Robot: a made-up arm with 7 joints. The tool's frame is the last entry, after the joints.
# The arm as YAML. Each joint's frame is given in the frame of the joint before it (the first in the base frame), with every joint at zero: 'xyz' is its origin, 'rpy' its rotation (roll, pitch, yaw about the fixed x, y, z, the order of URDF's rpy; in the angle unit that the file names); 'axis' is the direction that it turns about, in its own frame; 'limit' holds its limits. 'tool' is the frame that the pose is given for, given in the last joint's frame.
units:
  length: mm
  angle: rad
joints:
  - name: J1
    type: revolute
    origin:
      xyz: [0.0, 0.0, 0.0]
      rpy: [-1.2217, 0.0, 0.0]
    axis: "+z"
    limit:
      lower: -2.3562
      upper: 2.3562
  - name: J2
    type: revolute
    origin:
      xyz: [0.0, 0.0, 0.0]
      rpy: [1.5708, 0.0, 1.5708]
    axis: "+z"
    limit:
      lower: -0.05
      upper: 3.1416
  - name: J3
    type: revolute
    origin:
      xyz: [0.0, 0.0, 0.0]
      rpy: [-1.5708, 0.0, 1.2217]
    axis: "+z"
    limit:
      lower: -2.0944
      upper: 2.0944
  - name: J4
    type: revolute
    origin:
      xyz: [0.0, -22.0, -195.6]
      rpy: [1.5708, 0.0, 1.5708]
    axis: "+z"
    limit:
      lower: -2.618
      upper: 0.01
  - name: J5
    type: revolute
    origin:
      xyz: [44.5, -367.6, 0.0]
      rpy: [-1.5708, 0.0, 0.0]
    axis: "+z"
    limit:
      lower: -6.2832
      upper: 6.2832
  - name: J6
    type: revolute
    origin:
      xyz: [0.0, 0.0, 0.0]
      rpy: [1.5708, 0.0, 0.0]
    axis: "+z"
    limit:
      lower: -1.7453
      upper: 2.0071
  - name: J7
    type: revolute
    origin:
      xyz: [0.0, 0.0, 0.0]
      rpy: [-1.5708, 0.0, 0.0]
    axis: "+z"
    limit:
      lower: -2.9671
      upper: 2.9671
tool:
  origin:
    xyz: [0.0, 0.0, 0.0]
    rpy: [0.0, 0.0, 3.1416]
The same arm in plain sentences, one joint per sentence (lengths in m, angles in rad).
The arm has seven revolute joints in a row. What follows holds with every joint at zero, and every direction is one of the base frame's.
Joint 1 is mounted at the same point as the base frame's origin and rotates about the direction (0, 0.9397, 0.342), from -2.3562 to 2.3562 rad.
Joint 2 is mounted at the same point as joint 1 and rotates about +x, from -0.05 to 3.1416 rad.
Joint 3 is mounted at the same point as joint 2 and rotates about +z, from -2.0944 to 2.0944 rad.
Joint 4 is mounted 0.022 m along +x and 0.1956 m along -z from joint 3 and rotates about +y, from -2.618 to 0.01 rad.
Joint 5 is mounted 0.0445 m along -x and 0.3676 m along -z from joint 4 and rotates about +z, from -6.2832 to 6.2832 rad.
Joint 6 is mounted at the same point as joint 5 and rotates about +y, from -1.7453 to 2.0071 rad.
Joint 7 is mounted at the same point as joint 6 and rotates about +z, from -2.9671 to 2.9671 rad.
The tool frame, which is the frame that the pose is given for, is mounted at the same point as joint 7; its axes are the base frame's turned by roll 0, pitch 0 and yaw 0 rad (as in URDF: about the fixed x, then y, then z).

